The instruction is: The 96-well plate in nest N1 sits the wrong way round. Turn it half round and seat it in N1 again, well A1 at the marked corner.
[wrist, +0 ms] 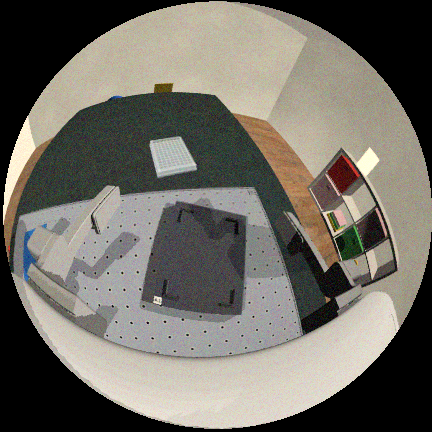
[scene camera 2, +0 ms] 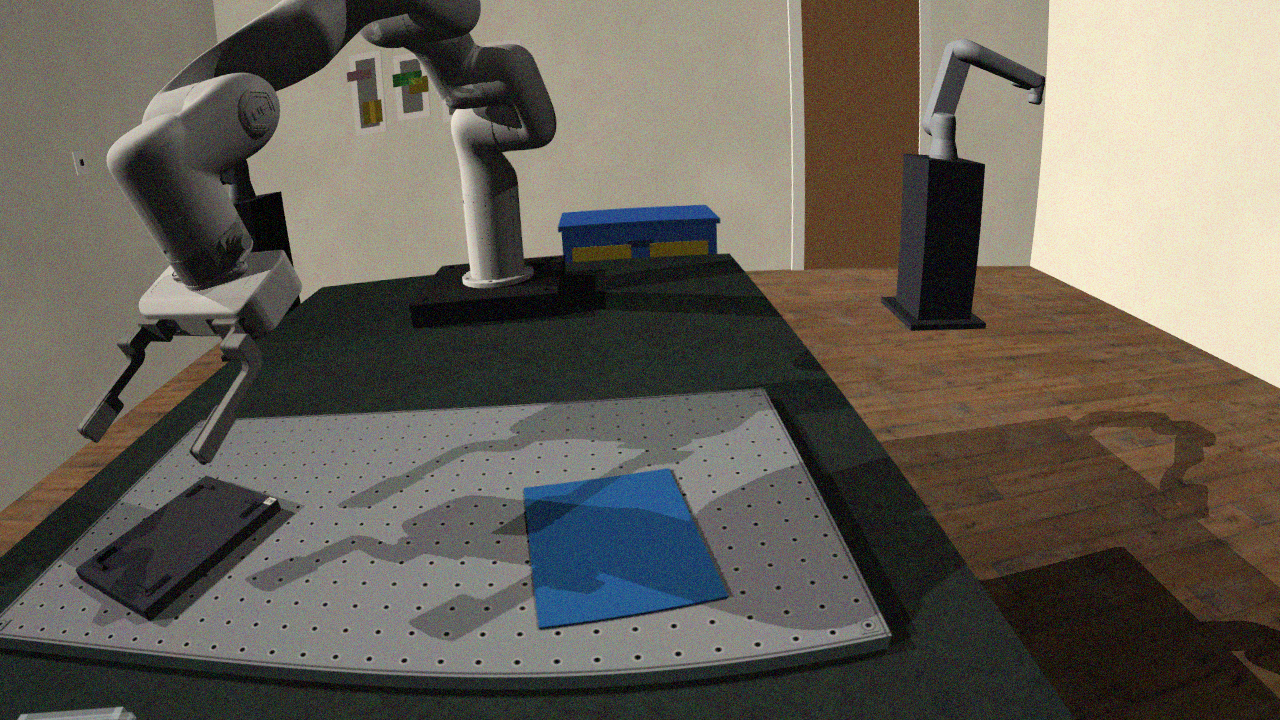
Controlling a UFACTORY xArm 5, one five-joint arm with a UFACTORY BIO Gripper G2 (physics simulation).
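The dark nest N1 [scene camera 2: 179,546] [wrist: 200,260] lies on the perforated board, with its corner brackets showing and no plate in it. Its white A1 label [scene camera 2: 271,501] [wrist: 157,300] marks one corner. The pale 96-well plate [wrist: 173,156] lies flat on the dark table past the board's edge in the wrist view; part of it [scene camera 2: 76,714] shows at the bottom left in the scene view. Which of its corners is A1 cannot be made out. My gripper [scene camera 2: 152,437] [wrist: 200,205] is wide open and empty, above the nest and apart from it.
The perforated board [scene camera 2: 760,617] [wrist: 275,300] carries a flat blue sheet [scene camera 2: 626,546] [wrist: 30,250] to the right of the nest in the scene view. The arm's base [scene camera 2: 496,277] stands on the dark table [scene camera 2: 698,349] behind the board. A shelf unit shows at the right of the wrist view.
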